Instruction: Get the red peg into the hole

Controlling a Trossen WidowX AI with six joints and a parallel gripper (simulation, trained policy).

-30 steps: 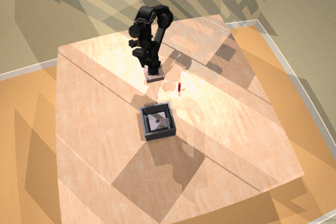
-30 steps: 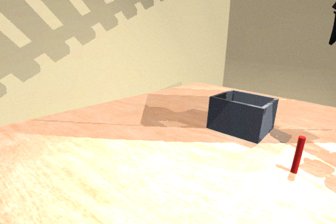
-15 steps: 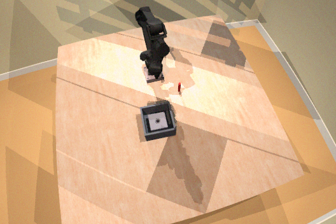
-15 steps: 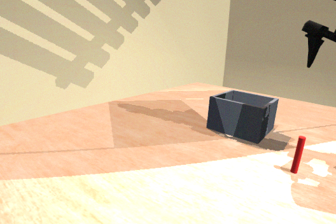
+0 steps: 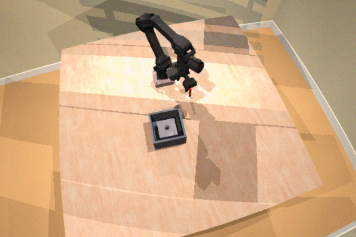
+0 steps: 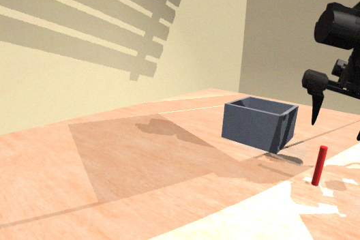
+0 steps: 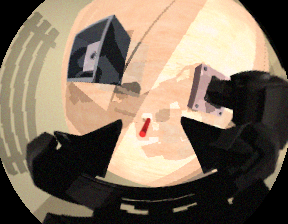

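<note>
The red peg is 6 cm below my gripper tip, 4 cm to the left of it and 1 cm ahead of it. From my gripper tip the other things lie so: light plate: 21 cm ahead, 10 cm to the right, 5 cm below; then dark grey box: 21 cm ahead, 10 cm to the right, 7 cm below.
</note>
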